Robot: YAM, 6 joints.
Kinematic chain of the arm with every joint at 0, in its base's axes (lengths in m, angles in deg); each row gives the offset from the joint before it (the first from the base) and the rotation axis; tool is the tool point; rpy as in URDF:
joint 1: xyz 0 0 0.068 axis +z
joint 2: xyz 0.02 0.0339 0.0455 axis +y
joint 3: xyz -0.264 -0.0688 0 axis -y
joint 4: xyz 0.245 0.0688 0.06 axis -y
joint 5: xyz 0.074 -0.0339 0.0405 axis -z
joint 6: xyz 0.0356 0 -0.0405 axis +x
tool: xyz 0 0 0 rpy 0 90 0
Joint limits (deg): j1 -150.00..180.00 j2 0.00..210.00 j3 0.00..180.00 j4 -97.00..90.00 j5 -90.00..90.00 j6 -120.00..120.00
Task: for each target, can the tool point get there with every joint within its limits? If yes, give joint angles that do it. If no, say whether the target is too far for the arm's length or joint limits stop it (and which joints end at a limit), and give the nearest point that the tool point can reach.
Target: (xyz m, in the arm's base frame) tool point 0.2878 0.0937 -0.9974
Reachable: no: too far | nearest point 0.2554 0.0831 -0.3798 | short by 0.619 m
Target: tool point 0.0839 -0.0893 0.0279
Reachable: yes | joints -35.84 111.80 21.05 -31.95 40.82 -69.63
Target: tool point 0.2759 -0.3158 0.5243
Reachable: yes | joints 130.04 24.57 133.95 14.92 13.04 -0.32
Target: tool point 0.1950 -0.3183 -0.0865
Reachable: yes | joints -59.13 157.61 56.38 74.87 -6.48 40.25
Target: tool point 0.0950 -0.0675 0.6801
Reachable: yes | joints -18.86 97.30 149.47 68.80 68.86 -54.01
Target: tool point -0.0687 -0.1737 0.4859
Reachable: yes | joints -107.61 53.83 66.76 12.49 21.30 93.99
